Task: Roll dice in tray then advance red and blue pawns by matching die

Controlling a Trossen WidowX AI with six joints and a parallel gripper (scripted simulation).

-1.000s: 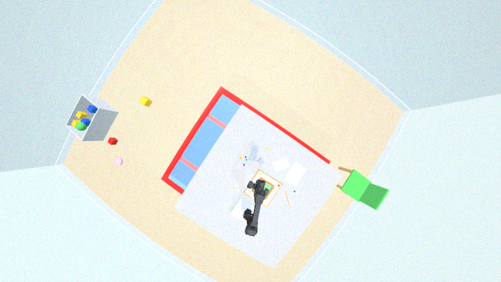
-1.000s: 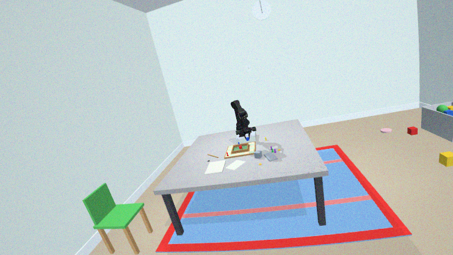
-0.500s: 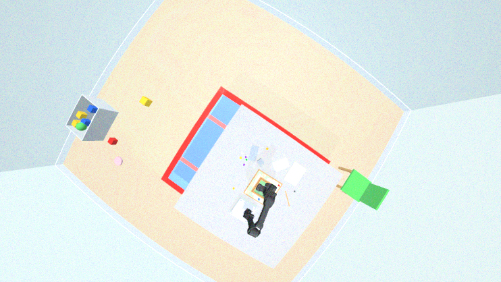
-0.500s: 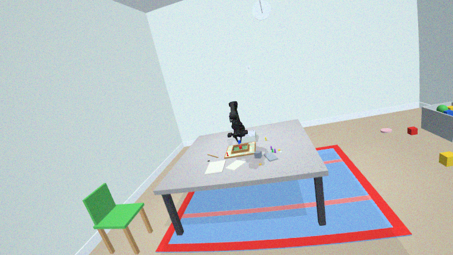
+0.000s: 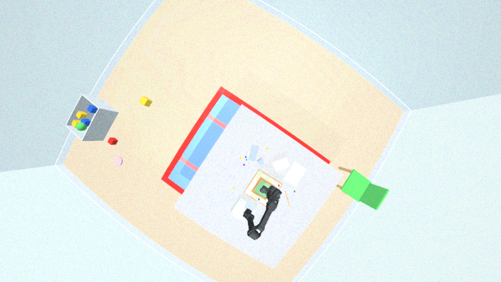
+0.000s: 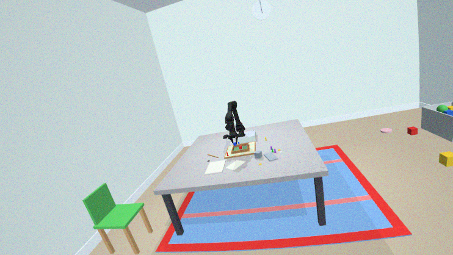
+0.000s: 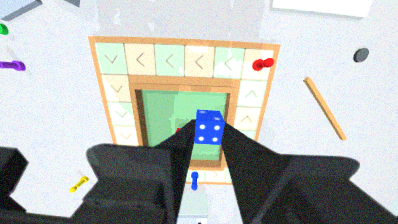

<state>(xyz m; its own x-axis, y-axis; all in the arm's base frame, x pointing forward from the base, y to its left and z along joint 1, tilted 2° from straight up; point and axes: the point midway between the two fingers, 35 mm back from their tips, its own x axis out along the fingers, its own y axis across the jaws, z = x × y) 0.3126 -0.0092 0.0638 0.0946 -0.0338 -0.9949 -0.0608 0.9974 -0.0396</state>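
The red pawn is 8 cm ahead of my gripper tip, 7 cm to the right of it and 6 cm below it. Round my gripper tip: grey block: 22 cm to the left, 15 cm ahead, 6 cm below.
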